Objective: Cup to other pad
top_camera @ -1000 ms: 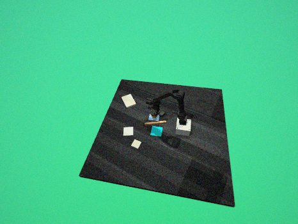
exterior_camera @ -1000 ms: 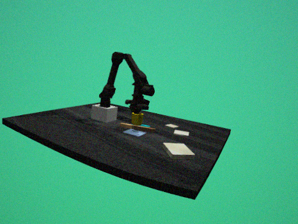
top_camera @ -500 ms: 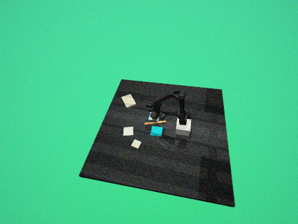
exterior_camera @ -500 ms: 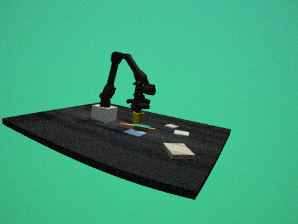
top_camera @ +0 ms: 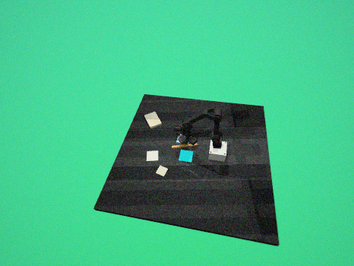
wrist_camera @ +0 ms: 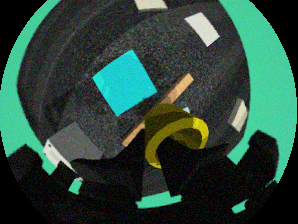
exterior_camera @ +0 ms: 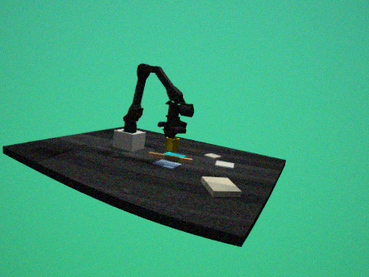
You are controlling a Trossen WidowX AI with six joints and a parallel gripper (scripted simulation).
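The teal pad lies 8 cm to the left of my gripper tip and 9 cm below it. Round my gripper tip: pale blue pad: 4 cm ahead, 11 cm to the right, 9 cm below; then thin wooden bar: 2 cm ahead, 1 cm to the right, 8 cm below; then yellow cup: 2 cm ahead, 2 cm to the right.
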